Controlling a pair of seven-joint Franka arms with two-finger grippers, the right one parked.
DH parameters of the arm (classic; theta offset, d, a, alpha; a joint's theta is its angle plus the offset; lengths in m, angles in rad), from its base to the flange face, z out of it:
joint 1: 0 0.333 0 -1.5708
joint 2: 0 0 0 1.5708
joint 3: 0 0.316 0.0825 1.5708
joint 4: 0 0 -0.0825 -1.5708
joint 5: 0 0.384 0 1.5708
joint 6: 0 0 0.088 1.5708
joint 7: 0 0.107 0 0
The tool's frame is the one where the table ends.
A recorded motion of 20 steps. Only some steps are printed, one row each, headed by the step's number.
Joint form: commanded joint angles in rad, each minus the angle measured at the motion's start. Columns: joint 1, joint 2, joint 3, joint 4, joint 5, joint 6, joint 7.
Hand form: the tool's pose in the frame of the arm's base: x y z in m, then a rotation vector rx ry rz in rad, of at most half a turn. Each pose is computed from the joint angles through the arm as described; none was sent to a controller.
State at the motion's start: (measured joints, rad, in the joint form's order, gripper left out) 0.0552 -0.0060 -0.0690 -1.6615 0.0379 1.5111 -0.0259
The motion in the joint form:
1: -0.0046 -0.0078 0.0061 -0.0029 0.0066 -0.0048 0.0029
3: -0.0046 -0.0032 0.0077 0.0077 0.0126 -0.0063 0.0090
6: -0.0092 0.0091 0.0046 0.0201 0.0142 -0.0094 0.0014
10: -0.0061 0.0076 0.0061 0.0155 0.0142 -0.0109 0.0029
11: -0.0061 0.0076 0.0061 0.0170 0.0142 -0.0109 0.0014
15: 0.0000 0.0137 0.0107 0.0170 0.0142 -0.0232 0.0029
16: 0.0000 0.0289 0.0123 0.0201 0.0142 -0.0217 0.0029
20: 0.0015 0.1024 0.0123 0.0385 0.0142 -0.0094 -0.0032
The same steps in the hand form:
1: 0.5392 -0.0018 0.5833 -3.0857 -0.0161 0.2218
3: 0.5409 -0.0002 0.5856 -3.0811 -0.0093 0.2146
6: 0.5444 -0.0041 0.5845 -3.0789 -0.0092 0.2184
10: 0.5436 -0.0016 0.5831 -3.0786 -0.0139 0.2258
11: 0.5437 -0.0016 0.5837 -3.0787 -0.0163 0.2234
15: 0.5437 0.0044 0.5796 -3.0773 -0.0306 0.2523
16: 0.5478 0.0054 0.5728 -3.0768 -0.0324 0.2687
20: 0.5673 0.0072 0.5411 -3.0734 -0.0410 0.3345

